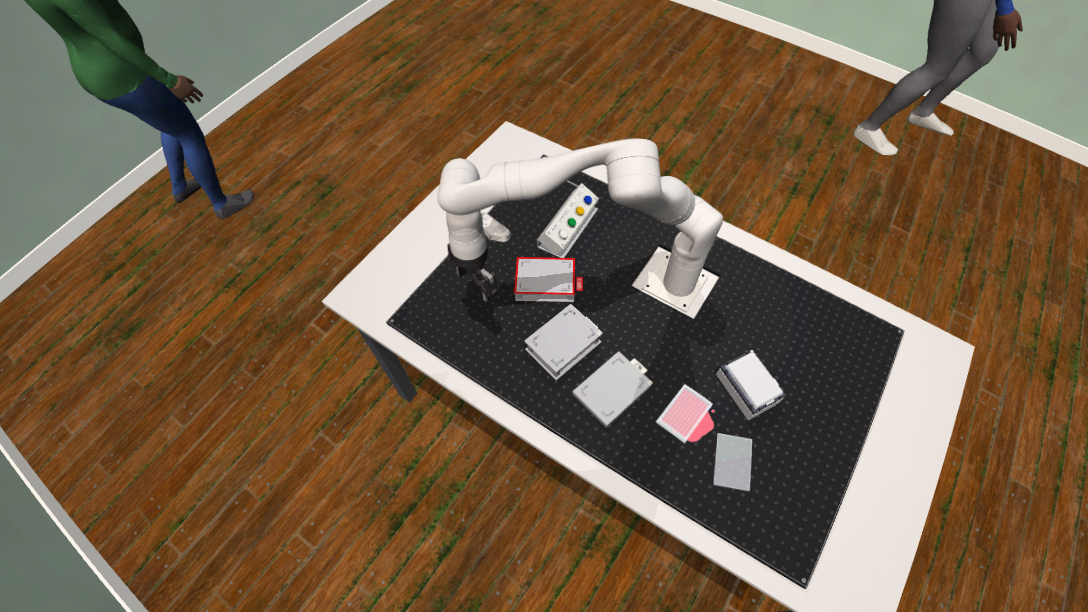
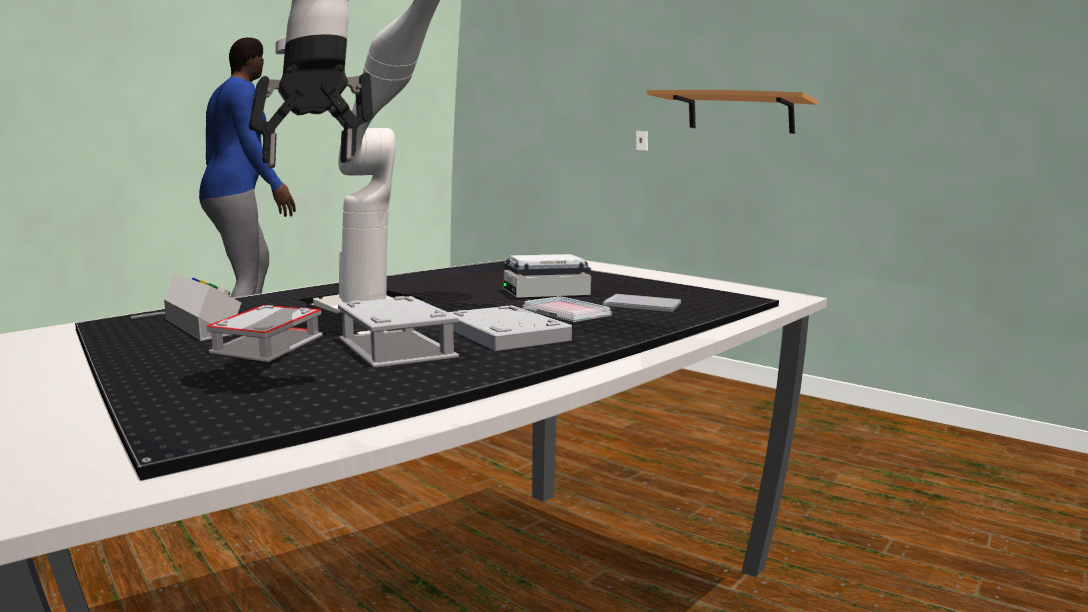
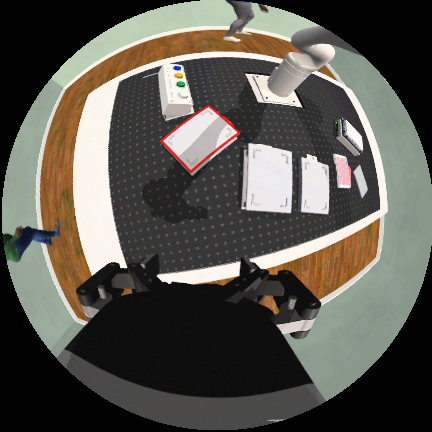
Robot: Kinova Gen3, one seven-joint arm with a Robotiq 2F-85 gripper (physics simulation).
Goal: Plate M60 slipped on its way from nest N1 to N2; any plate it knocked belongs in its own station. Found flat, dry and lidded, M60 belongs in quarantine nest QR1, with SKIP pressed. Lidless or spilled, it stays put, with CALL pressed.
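Frame: origin at the arm's base, x ahead, y left, z up, level; centimetres.
Seen in the pictures: gripper, fingertip midpoint: point(image 1: 475, 286) point(image 2: 308, 164) point(image 3: 198, 265); arm's base at its link origin: point(image 1: 679, 282) point(image 2: 363, 299) point(image 3: 278, 88).
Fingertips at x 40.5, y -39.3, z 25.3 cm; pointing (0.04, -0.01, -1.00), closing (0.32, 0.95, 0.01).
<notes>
Offsets run from my fingertips to a thing's top centre.
The pink-welled plate @[dx -4.4, dy +54.6, dz -23.7 cm] point(image 1: 683, 411) point(image 2: 566, 307) point(image 3: 342, 170) lies flat and lidless on the black mat, with a pink puddle @[dx -4.2, dy +60.5, dz -25.0 cm] point(image 1: 701, 428) spread from under one side. A clear lid @[dx +1.9, dy +69.6, dz -24.3 cm] point(image 1: 732, 462) point(image 2: 642, 302) point(image 3: 360, 181) lies apart from it on the mat. The red-edged raised nest @[dx -22.6, dy +5.7, dz -20.7 cm] point(image 1: 544, 274) point(image 2: 262, 318) point(image 3: 197, 137), a grey raised nest @[dx -7.3, dy +19.2, dz -19.4 cm] point(image 1: 563, 339) point(image 2: 395, 312) point(image 3: 270, 177) and a low grey nest @[dx -1.8, dy +35.9, dz -22.5 cm] point(image 1: 612, 388) point(image 2: 513, 326) point(image 3: 315, 186) bear no plate. A button box @[dx -43.6, dy +2.5, dz -16.8 cm] point(image 1: 569, 220) point(image 3: 174, 92) has blue, yellow, green and white controls. My gripper point(image 1: 477, 284) point(image 2: 308, 158) point(image 3: 198, 265) is open and empty, high above the mat.
A grey device point(image 2: 546, 283) point(image 3: 351, 136) with a dark-framed, white-topped piece on it stands beyond the pink plate. The arm's base plate point(image 1: 654, 283) point(image 3: 260, 90) stands at the mat's back side. Two people stand away from the table.
</notes>
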